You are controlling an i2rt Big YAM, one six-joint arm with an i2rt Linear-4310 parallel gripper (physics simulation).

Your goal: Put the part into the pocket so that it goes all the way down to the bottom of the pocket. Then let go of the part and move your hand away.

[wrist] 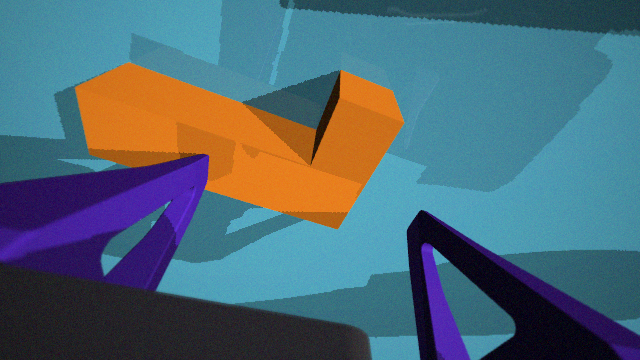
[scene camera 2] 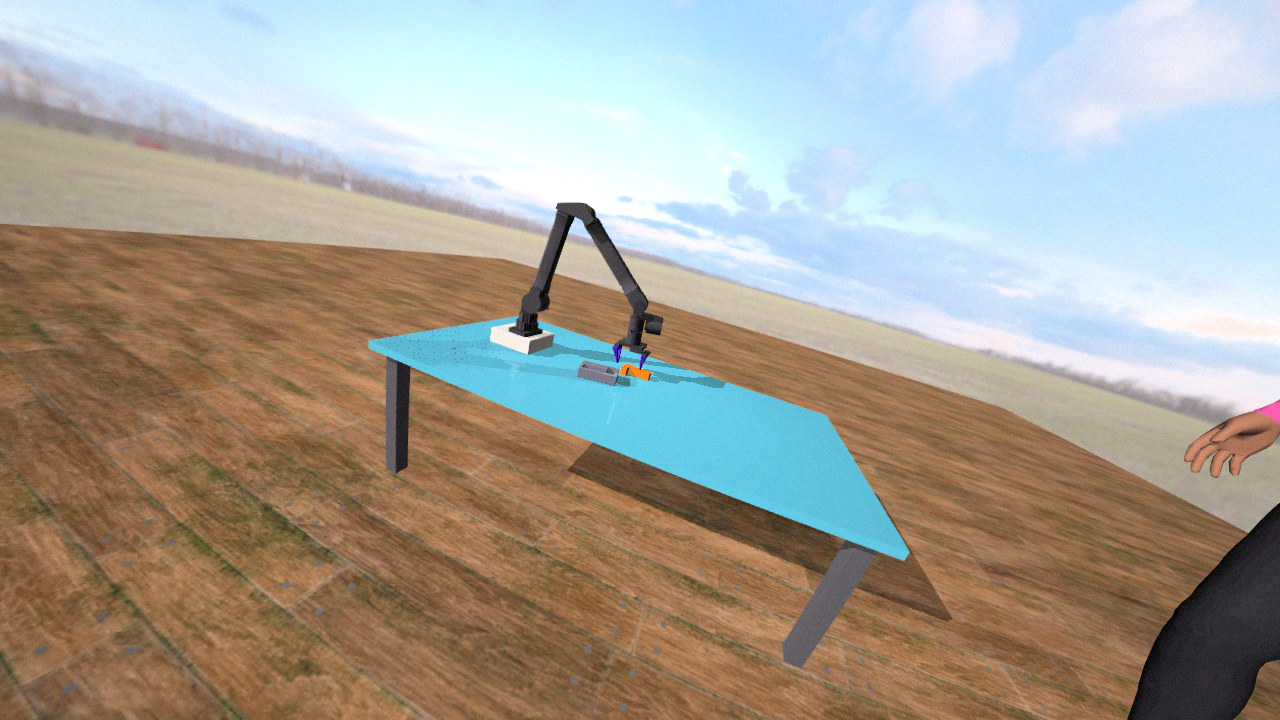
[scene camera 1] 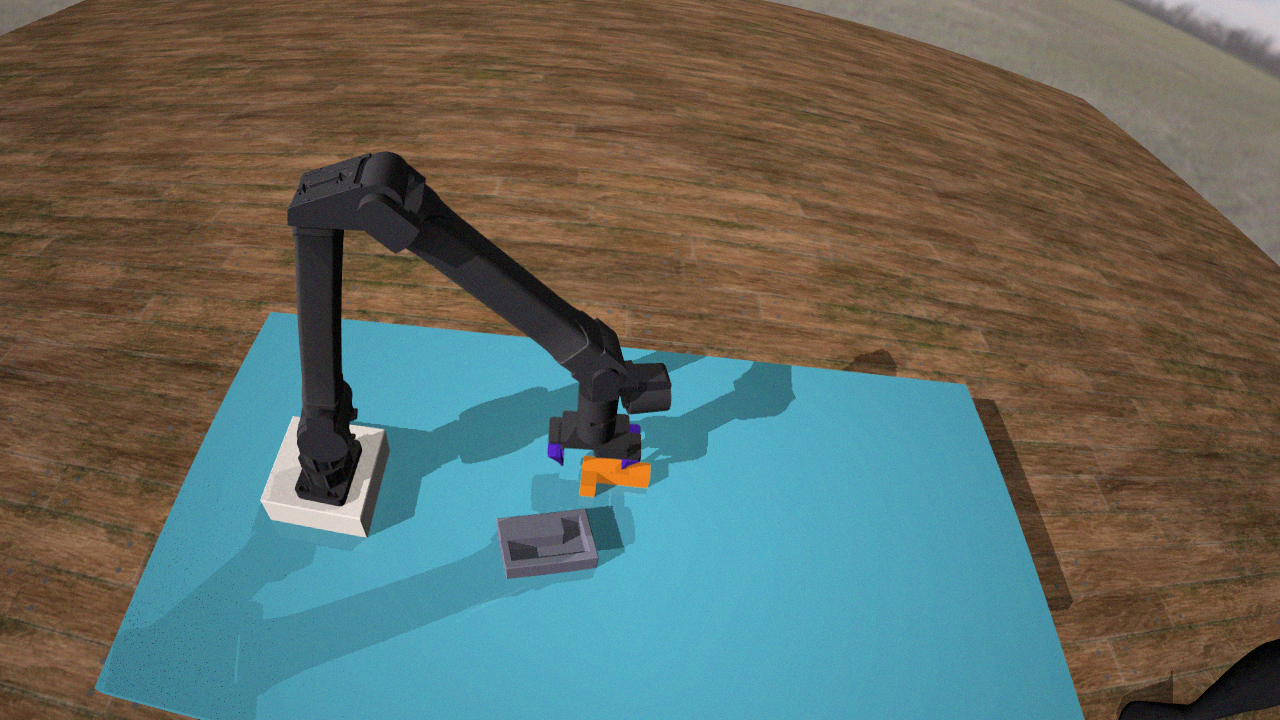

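Where they show: gripper, fingertip midpoint: point(wrist: 317, 195) point(scene camera 2: 628, 365) point(scene camera 1: 592, 464); arm's base, origin of the base link: point(scene camera 2: 525, 332) point(scene camera 1: 330, 471).
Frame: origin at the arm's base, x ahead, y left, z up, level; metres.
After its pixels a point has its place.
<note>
The orange L-shaped part point(scene camera 1: 613, 474) {y 0.098, x 0.454, z -0.029 m} point(scene camera 2: 637, 373) {y 0.097, x 0.466, z -0.041 m} point(wrist: 270, 175) {y 0.108, x 0.441, z -0.027 m} lies on the blue table, with its short leg toward the arm's base side in the scene camera 1 view. The grey block with the pocket point(scene camera 1: 552, 565) {y -0.085, x 0.372, z -0.027 m} point(scene camera 2: 595, 377) {y -0.086, x 0.368, z -0.043 m} lies close by, apart from the part; its recess holds no part. My gripper point(scene camera 1: 593, 460) {y 0.113, x 0.419, z -0.029 m} point(scene camera 2: 629, 365) {y 0.113, x 0.419, z -0.029 m} point(wrist: 317, 195) {y 0.113, x 0.419, z -0.029 m} is open and empty, pointing down low over the part's side. In the wrist view the left purple finger overlaps the part's near long edge, and the right finger is beyond its short-leg end. Contact cannot be told.
The arm's white base block point(scene camera 1: 313, 517) {y -0.077, x -0.011, z -0.021 m} point(scene camera 2: 521, 340) {y -0.076, x 0.038, z -0.011 m} stands on the left of the blue table point(scene camera 1: 805, 537) {y 0.019, x 0.784, z -0.057 m} point(scene camera 2: 716, 438) {y -0.175, x 0.821, z -0.057 m}. Arm shadows cross the table. A person's hand point(scene camera 2: 1230, 445) and dark-clad leg point(scene camera 2: 1199, 626) show at the right, off the table.
</note>
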